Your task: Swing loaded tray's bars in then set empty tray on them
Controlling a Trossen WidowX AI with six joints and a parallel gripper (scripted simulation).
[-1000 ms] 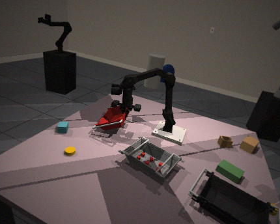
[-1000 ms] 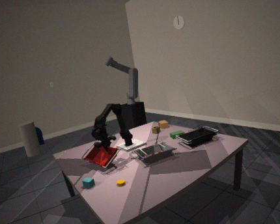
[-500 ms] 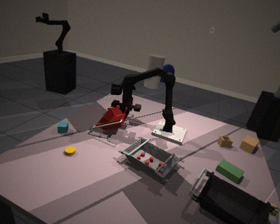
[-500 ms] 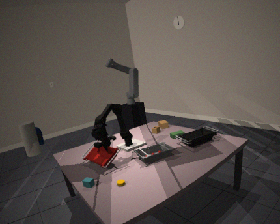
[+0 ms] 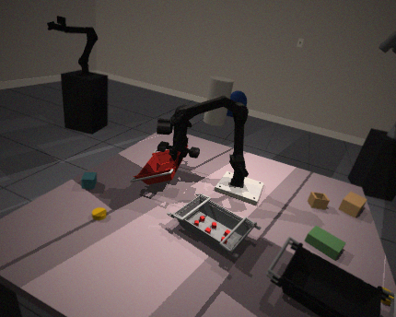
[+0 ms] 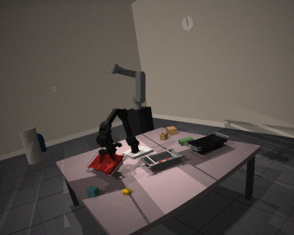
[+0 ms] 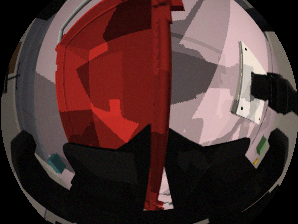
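Right now my gripper tip is 8 cm to the left of the red tray. Round my gripper tip: teal cube: 20 cm ahead, 33 cm to the right, 6 cm below; green block: 20 cm ahead, 66 cm to the left, 6 cm below.
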